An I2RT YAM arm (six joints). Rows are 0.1 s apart.
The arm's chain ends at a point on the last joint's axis. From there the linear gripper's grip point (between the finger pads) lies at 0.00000 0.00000 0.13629 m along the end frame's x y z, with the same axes.
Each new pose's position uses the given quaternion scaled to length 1; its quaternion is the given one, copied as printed.
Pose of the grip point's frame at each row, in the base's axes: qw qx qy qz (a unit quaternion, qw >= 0); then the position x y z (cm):
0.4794 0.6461 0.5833 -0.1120 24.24 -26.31 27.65
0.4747 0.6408 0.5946 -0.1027 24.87 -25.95 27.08
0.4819 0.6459 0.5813 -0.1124 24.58 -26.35 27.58
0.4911 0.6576 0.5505 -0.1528 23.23 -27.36 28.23
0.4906 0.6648 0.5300 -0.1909 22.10 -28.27 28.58
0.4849 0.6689 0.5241 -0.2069 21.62 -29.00 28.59
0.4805 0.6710 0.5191 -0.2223 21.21 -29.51 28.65
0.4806 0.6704 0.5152 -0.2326 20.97 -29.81 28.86
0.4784 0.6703 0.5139 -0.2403 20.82 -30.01 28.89
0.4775 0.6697 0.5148 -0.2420 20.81 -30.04 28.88
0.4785 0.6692 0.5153 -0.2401 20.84 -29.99 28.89
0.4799 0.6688 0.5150 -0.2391 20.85 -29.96 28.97
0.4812 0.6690 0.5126 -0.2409 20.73 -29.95 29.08
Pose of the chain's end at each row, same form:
0.4794 0.6461 0.5833 -0.1120 18.59 -16.09 34.67
0.4747 0.6408 0.5946 -0.1027 18.97 -15.99 34.28
0.4819 0.6459 0.5813 -0.1124 18.92 -16.08 34.53
0.4911 0.6576 0.5505 -0.1528 18.60 -16.26 34.65
0.4906 0.6648 0.5300 -0.1909 18.47 -16.62 34.65
0.4849 0.6689 0.5241 -0.2069 18.47 -17.20 34.64
0.4805 0.6710 0.5191 -0.2223 18.48 -17.58 34.64
0.4806 0.6704 0.5152 -0.2326 18.47 -17.76 34.72
0.4784 0.6703 0.5139 -0.2403 18.51 -17.90 34.71
0.4775 0.6697 0.5148 -0.2420 18.53 -17.93 34.70
0.4785 0.6692 0.5153 -0.2401 18.50 -17.89 34.71
0.4799 0.6688 0.5150 -0.2391 18.47 -17.85 34.76
0.4812 0.6690 0.5126 -0.2409 18.40 -17.81 34.81

